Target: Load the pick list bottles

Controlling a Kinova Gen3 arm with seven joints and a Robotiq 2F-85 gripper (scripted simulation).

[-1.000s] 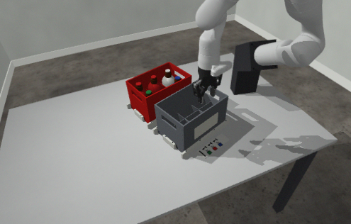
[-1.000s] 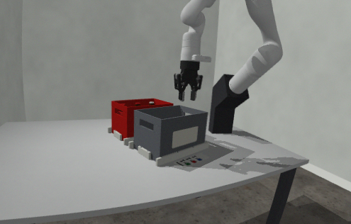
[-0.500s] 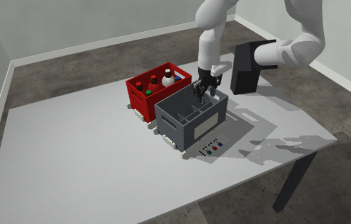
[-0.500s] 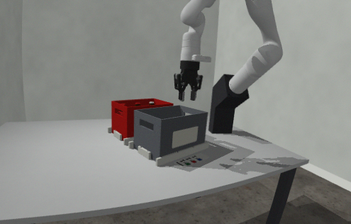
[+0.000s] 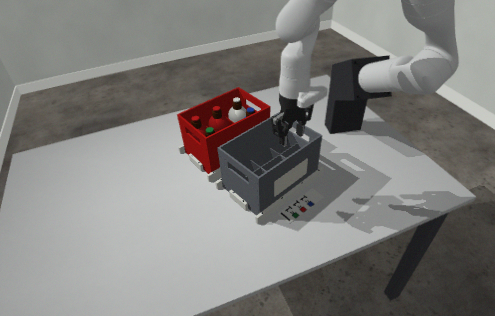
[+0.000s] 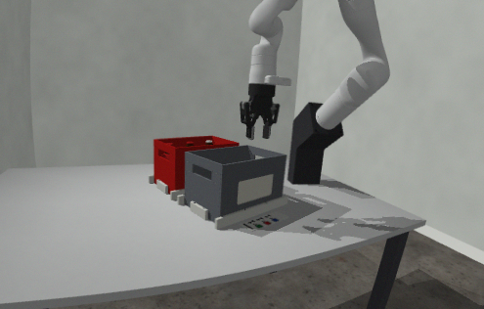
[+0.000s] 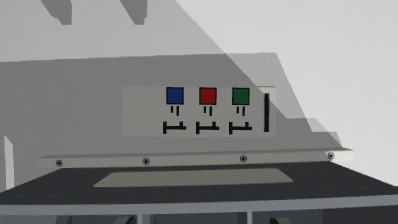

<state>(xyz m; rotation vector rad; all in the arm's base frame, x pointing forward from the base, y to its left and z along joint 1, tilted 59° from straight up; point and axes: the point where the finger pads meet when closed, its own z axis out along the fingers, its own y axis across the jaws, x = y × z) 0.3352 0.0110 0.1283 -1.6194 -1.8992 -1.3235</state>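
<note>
The green-label bottle lies 18 cm ahead of my hand, 24 cm to the right of it and 16 cm below it. Also, from my hand: grey crate (3 cm ahead, 9 cm to the right, 17 cm below); blue-label bottle (1 cm ahead, 29 cm to the right, 16 cm below); pick list (2 cm behind, 5 cm to the left, 25 cm below).
</note>
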